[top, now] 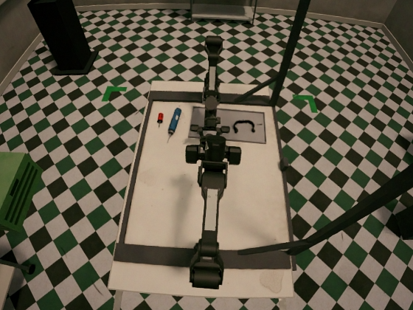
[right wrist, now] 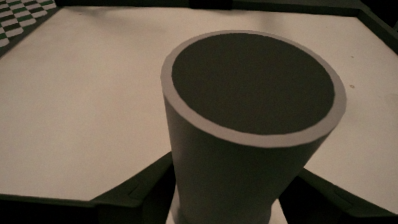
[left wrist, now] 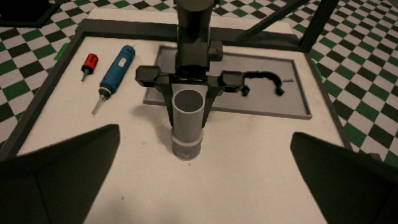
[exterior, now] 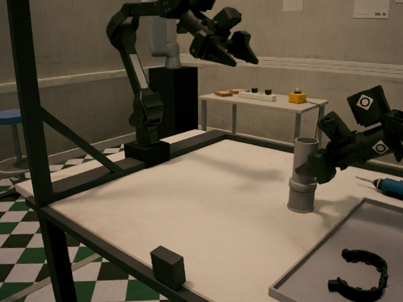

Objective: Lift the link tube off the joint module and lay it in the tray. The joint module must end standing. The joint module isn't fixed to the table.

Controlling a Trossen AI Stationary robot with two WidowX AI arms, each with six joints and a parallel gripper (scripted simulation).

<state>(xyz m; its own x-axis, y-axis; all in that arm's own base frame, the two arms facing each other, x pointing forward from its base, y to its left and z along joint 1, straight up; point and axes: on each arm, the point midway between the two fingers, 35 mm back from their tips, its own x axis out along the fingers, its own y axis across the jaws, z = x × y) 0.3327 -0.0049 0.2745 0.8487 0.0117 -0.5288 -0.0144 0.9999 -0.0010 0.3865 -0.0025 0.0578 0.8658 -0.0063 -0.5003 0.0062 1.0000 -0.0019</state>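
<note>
My right gripper is now 20 mm to the right of the grey joint module and 80 mm above it. Round my right hand: grey link tube: 10 mm behind, 20 mm to the left; small red tool: 280 mm ahead, 190 mm to the right, 100 mm below; grey tray: 100 mm behind, 190 mm to the right, 110 mm below.
</note>
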